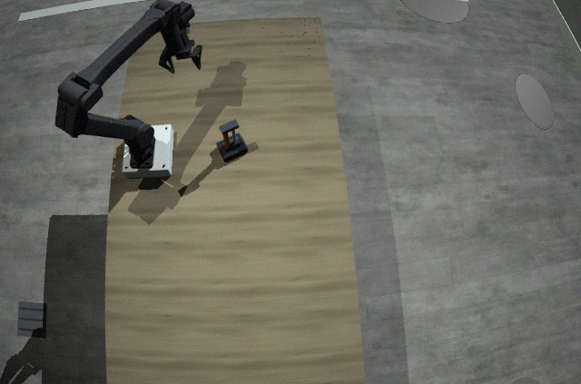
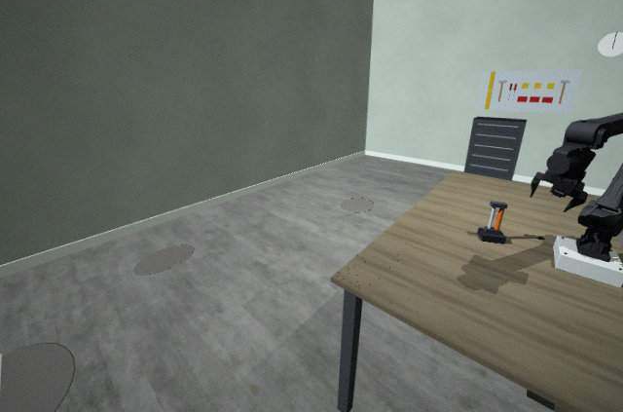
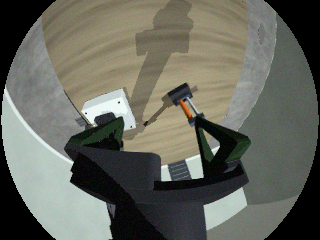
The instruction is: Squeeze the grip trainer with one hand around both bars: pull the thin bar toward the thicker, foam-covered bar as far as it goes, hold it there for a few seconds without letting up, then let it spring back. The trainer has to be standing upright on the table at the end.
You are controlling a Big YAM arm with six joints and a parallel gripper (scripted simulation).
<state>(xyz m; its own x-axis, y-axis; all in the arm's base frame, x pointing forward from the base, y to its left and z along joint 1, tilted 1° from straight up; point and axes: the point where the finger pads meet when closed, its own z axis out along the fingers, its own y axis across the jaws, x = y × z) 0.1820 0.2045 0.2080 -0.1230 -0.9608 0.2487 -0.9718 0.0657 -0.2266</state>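
Now: hand 160 mm short of the thin bar, 160 mm to the left of it and 170 mm above it.
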